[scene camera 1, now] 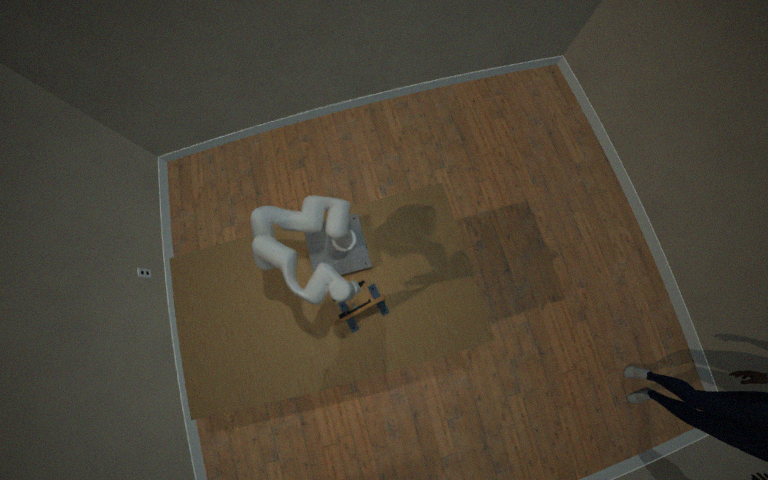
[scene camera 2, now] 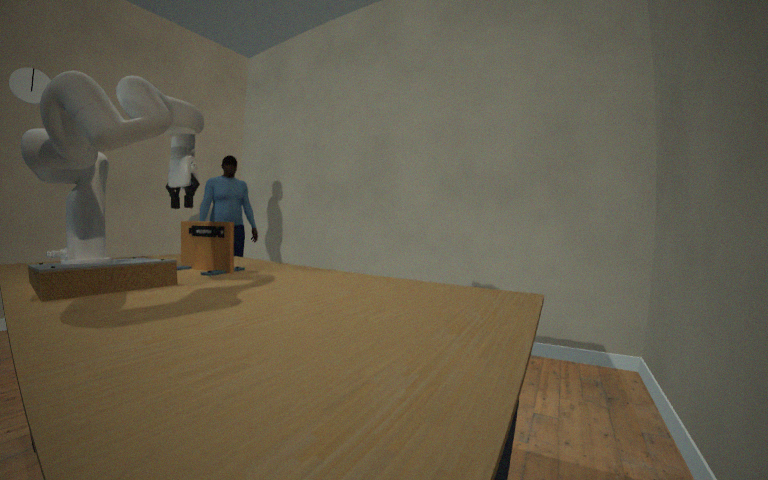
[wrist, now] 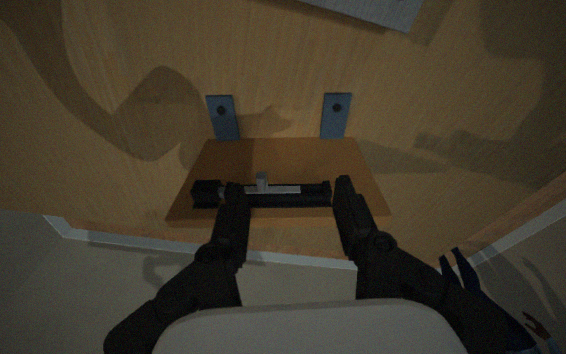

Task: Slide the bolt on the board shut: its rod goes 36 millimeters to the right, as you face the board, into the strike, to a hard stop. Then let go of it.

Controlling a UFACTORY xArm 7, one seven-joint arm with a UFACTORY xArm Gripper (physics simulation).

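Places are measured from the arm's base along level axes (x back, y left, z down), in millimetres.
Where they show: gripper, between the fingertips: [scene camera 2: 181, 208] [wrist: 290, 194]; arm's base, origin of its link: [scene camera 1: 344, 239] [scene camera 2: 87, 262].
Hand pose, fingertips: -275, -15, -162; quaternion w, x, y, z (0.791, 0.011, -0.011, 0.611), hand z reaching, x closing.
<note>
Each offset is from my fingertips to the centre of the thing, as dx, dy, dz. "spot": to the spot under its first point. Level surfaces: height alone.
The upright orange-brown board @(-95, +7, +130) [scene camera 1: 370, 303] [scene camera 2: 206, 253] [wrist: 305, 160] carries the black bolt housing @(-73, -17, +78) [scene camera 2: 206, 231] [wrist: 290, 201]. In the wrist view the pale rod @(spot: -72, +11, +75) [wrist: 285, 190] lies in the housing, with its grey knob @(-66, -17, +78) [wrist: 261, 181] standing up from it. The black strike block @(spot: -88, -79, +68) [wrist: 206, 194] is at the housing's left in that view. A bit of silver rod shows at the strike's edge; a finger hides the part beside it, so its depth inside cannot be seen. My gripper [scene camera 2: 181, 204] [wrist: 290, 194] is open and empty, above the board and apart from the knob.
Blue feet [scene camera 1: 374, 291] [scene camera 2: 214, 272] [wrist: 336, 115] hold the board on the wooden table @(dz +218) [scene camera 1: 254, 362] [scene camera 2: 339, 350] [wrist: 280, 60]. The arm's grey base plate [scene camera 1: 317, 249] [wrist: 370, 10] is close to the board. A person [scene camera 1: 685, 396] [scene camera 2: 227, 198] stands beyond the table.
</note>
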